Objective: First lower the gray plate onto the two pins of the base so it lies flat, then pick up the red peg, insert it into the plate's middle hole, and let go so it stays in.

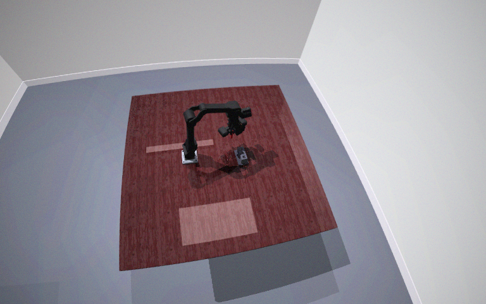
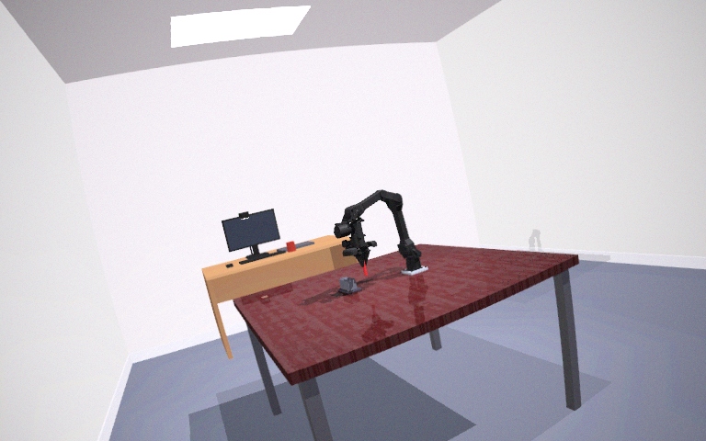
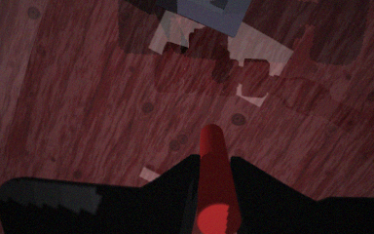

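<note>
The gray plate is 12 cm to the right of my gripper tip, 7 cm below it and 5 cm ahead of it. Round my gripper tip: gray base 12 cm to the right, 11 cm below, 5 cm ahead; then red peg right at my gripper tip.
</note>
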